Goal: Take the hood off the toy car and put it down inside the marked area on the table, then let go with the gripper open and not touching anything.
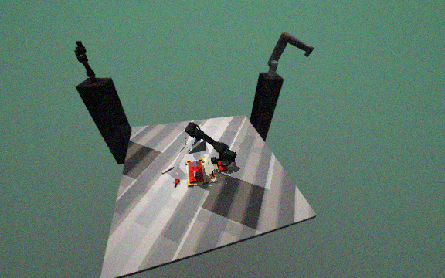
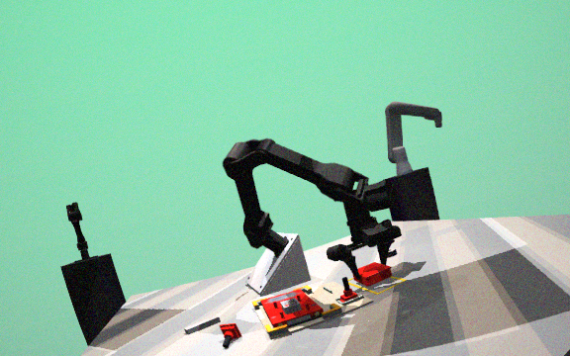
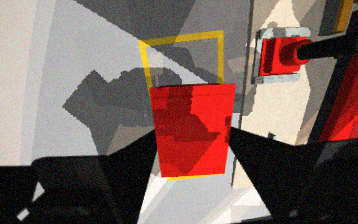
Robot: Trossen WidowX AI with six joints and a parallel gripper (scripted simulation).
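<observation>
My gripper tip is 9 cm to the left of the black post, 7 cm short of it and 1 cm below it. Round my gripper tip: red hood: right at my gripper tip.
</observation>
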